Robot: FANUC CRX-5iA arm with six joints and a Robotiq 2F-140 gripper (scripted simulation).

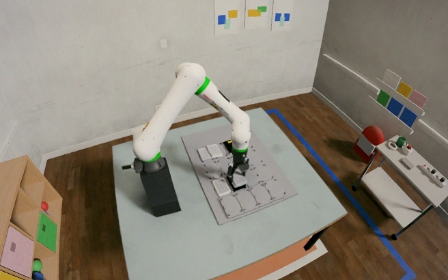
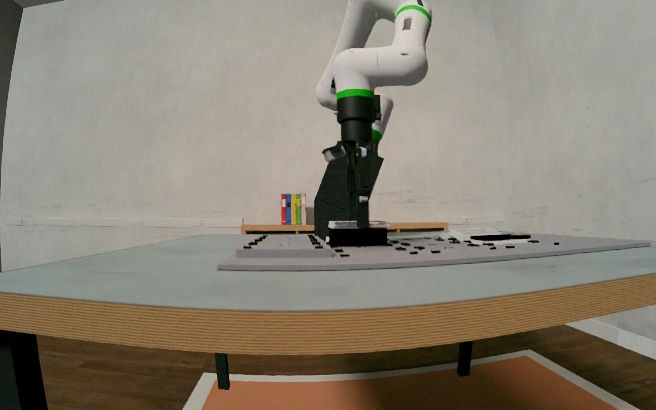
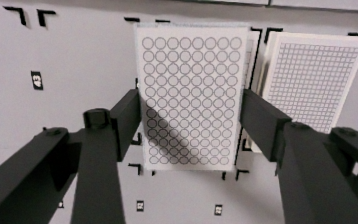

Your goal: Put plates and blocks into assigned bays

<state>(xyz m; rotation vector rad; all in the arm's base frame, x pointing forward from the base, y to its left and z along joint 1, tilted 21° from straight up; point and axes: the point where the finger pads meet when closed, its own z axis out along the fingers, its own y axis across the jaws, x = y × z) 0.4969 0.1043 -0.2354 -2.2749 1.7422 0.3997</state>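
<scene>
My gripper is now 50 mm above the black deep-well block and 10 mm past it. The rest, counted from my hand: white plate 300 mm to the left, 180 mm behind, 60 mm below; then lid 340 mm to the left, 60 mm below, 40 mm ahead.
</scene>
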